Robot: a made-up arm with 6 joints.
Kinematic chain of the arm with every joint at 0, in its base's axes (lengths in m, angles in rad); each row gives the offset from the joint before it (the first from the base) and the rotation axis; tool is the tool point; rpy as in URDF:
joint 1: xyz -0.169 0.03 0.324 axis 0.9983 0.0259 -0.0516
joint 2: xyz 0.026 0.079 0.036 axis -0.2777 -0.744 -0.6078
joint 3: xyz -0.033 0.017 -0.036 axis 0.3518 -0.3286 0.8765
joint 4: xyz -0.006 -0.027 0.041 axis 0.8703 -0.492 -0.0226
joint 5: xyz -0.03 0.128 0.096 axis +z
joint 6: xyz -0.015 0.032 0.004 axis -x
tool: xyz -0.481 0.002 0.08 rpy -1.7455 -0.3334 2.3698
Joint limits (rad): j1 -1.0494..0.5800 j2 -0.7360..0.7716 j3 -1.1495..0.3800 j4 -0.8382..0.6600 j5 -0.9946..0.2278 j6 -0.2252..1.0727
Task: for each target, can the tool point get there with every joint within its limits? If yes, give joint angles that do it. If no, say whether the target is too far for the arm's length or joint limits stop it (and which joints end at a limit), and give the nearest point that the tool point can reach.
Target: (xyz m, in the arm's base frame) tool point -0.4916 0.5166 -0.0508
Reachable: yes | joints -0.7743 0.3146 -0.3580 -0.0296 -0.1969 0.5884
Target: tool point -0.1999 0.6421 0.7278
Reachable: yes | joints 0.3540 -0.1704 -0.6139 0.0884 -0.7682 0.7908
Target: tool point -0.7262 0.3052 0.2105
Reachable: yes | joints -0.6781 0.2449 0.2035 -0.3703 -0.0089 0.3001
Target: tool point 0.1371 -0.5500 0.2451
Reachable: no: joint limits stop it (at a limit: joint 1, joint 2, joint 3, joint 5, joint 6) | nearest point -0.4356 -0.4252 0.4464 | short by 0.620 m
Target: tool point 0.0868 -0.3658 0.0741
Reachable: no: joint limits stop it (at a limit: joint 1, joint 3, joint 4, joint 5, joint 6) | nearest point 0.2894 -0.0325 -0.1803 | short by 0.466 m
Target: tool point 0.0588 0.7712 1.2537
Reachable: no: too far | nearest point -0.0270 0.4928 0.8980 | short by 0.460 m
